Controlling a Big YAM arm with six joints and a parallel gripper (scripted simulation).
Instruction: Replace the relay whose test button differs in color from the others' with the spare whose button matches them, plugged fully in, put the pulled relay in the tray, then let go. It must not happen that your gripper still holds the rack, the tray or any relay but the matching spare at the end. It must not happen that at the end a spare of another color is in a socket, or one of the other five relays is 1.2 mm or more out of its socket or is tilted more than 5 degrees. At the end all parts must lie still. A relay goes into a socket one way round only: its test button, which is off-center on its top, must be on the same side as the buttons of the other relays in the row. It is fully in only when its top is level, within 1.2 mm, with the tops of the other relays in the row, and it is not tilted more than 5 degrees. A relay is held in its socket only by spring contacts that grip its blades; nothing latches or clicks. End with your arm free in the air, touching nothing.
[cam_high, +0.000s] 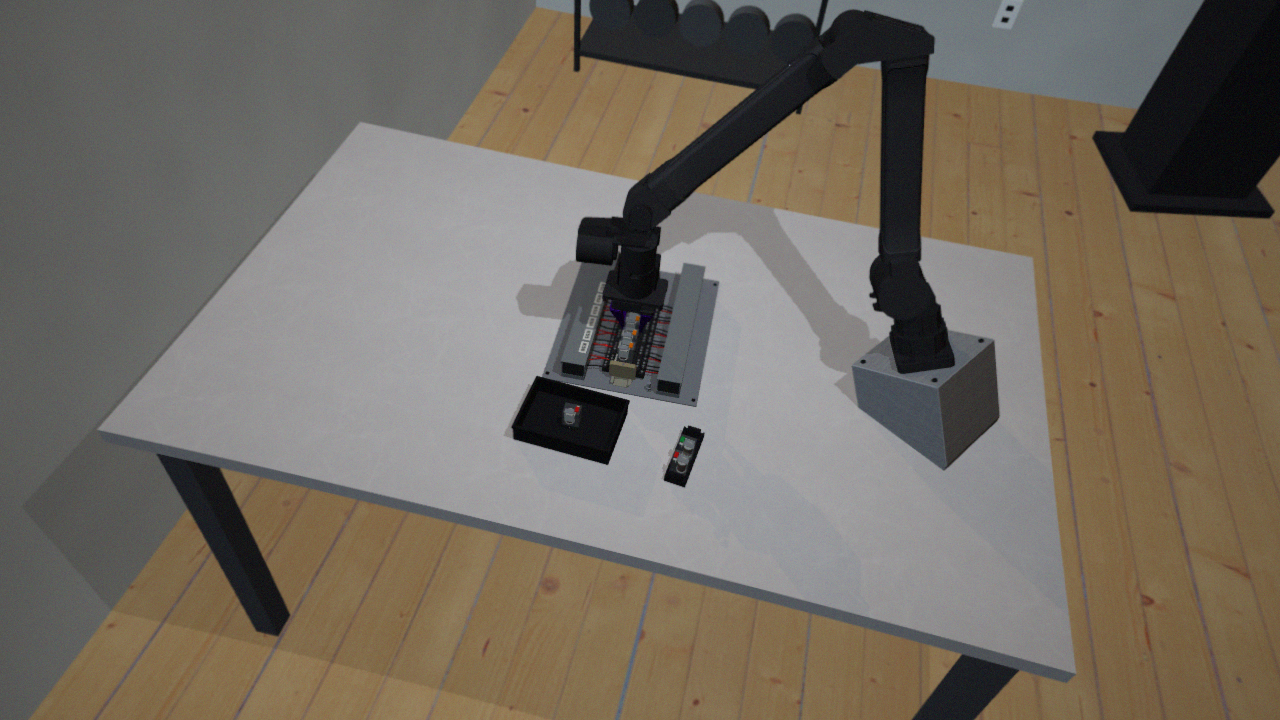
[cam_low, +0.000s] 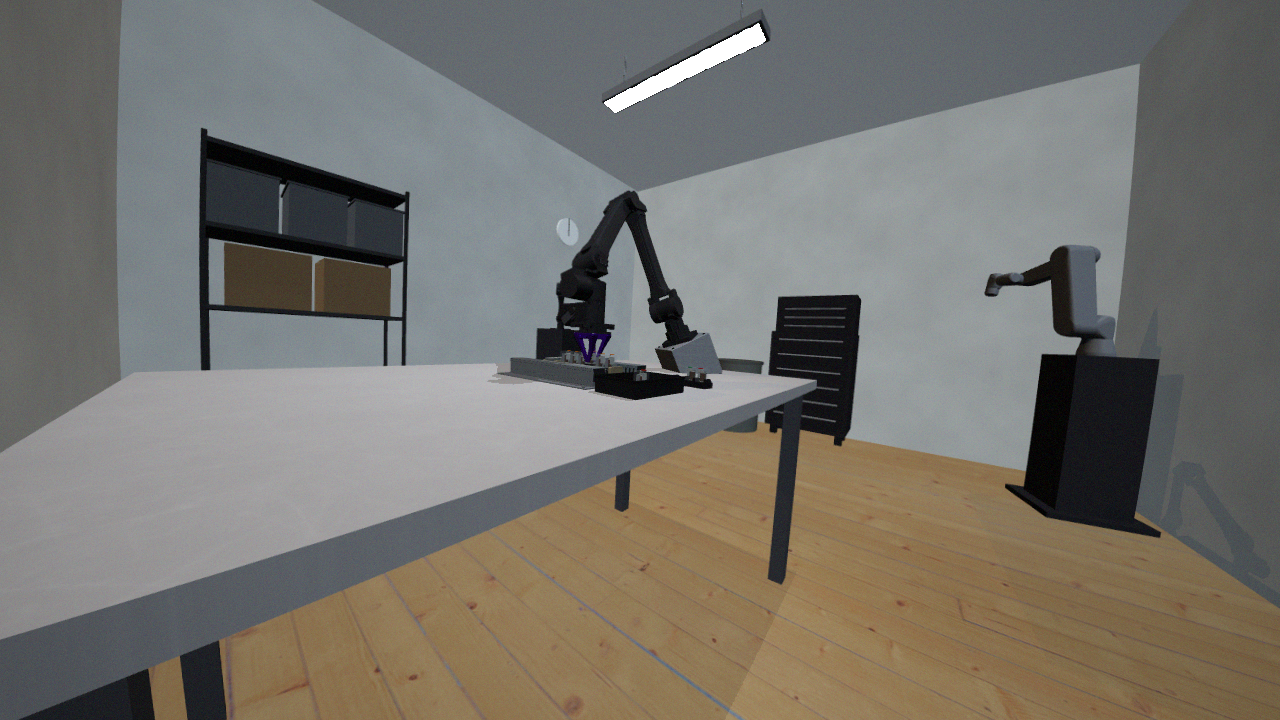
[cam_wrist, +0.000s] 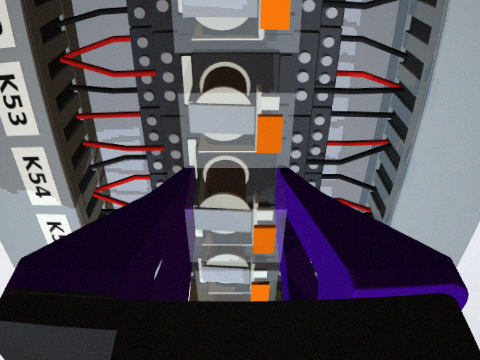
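The grey panel is 1 cm behind my hand, 5 cm to the right of it and 5 cm below it.
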